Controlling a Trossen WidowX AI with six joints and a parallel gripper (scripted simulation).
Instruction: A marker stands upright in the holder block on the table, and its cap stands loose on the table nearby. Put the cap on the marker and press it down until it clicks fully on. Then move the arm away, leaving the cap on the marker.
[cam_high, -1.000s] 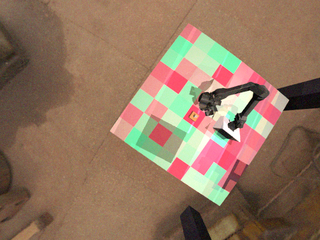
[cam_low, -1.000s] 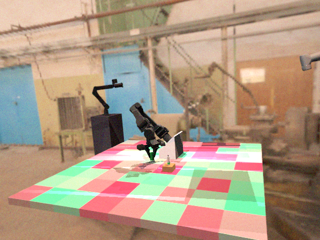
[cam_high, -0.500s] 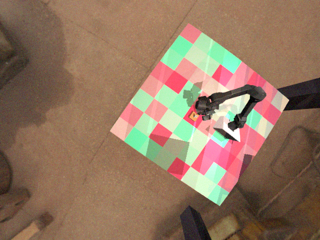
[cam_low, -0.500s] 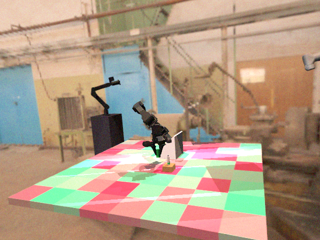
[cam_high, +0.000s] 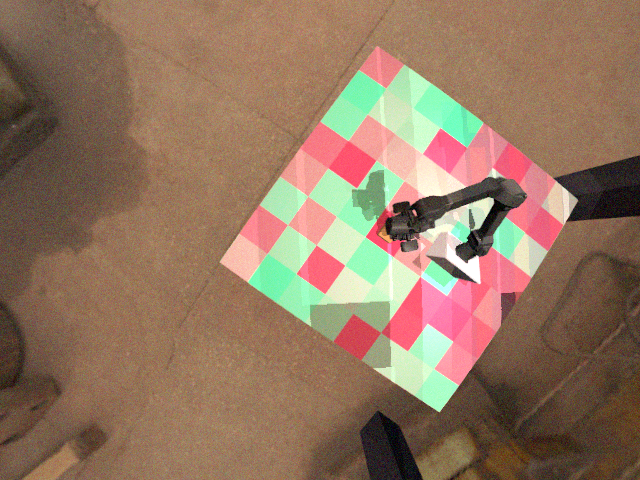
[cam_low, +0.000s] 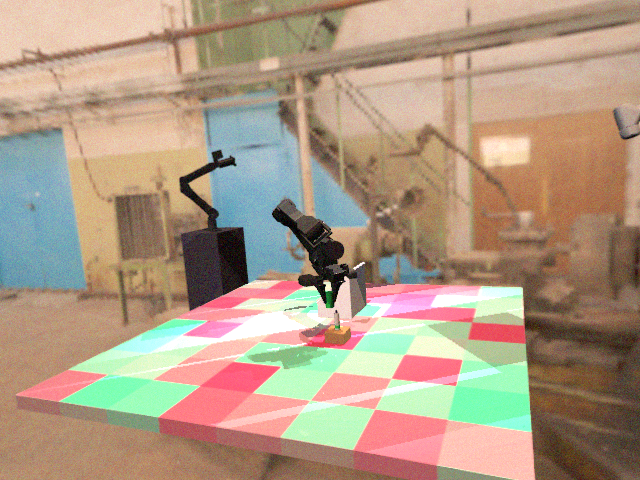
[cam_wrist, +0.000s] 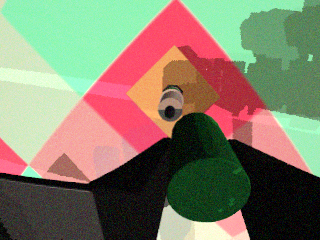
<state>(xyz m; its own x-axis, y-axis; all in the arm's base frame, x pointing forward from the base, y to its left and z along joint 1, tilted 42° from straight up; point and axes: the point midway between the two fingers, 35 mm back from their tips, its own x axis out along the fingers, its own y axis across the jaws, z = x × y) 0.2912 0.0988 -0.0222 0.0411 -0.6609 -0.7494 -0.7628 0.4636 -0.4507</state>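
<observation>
Now: the holder block 1 cm behind my gripper tip, 2 cm to the left of it and 11 cm below it. Also, from my gripper tip: green cap: 1 cm above.
</observation>
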